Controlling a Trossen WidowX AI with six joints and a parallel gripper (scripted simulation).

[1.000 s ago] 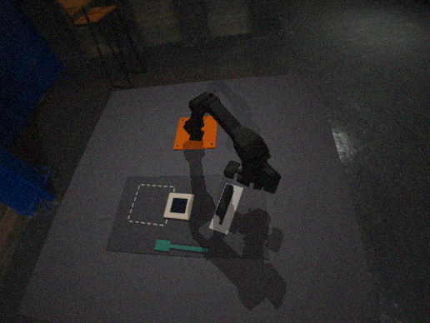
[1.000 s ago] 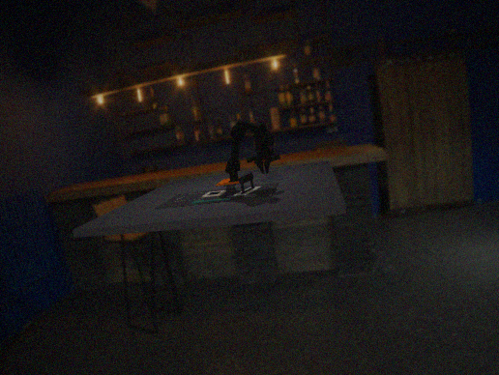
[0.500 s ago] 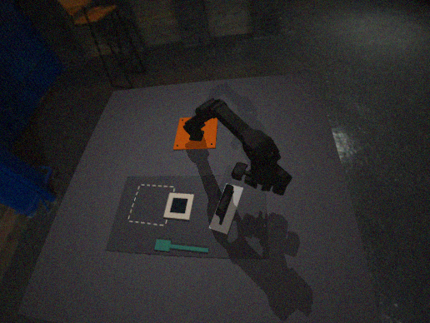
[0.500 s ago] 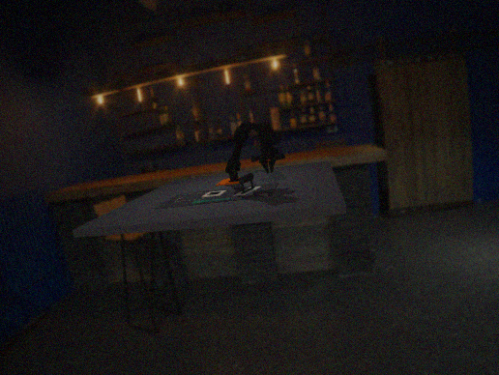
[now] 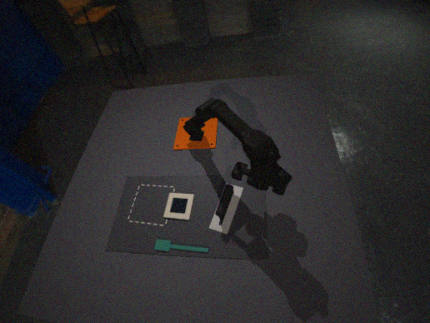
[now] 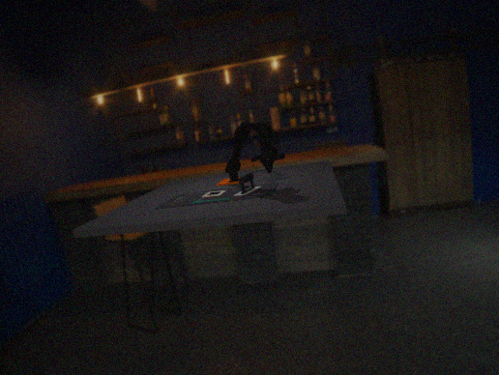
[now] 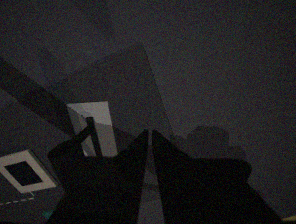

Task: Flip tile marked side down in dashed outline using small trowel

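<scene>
Now: the trowel 90 mm ahead of my gripper tip, 120 mm to the right of it and 40 mm below it. Also, from my gripper tip: pale tile 100 mm ahead, 310 mm to the right, 70 mm below; dark mat 120 mm ahead, 270 mm to the right, 100 mm below; flat teal trowel-shaped piece 260 mm ahead, 270 mm to the right, 80 mm below.
</scene>
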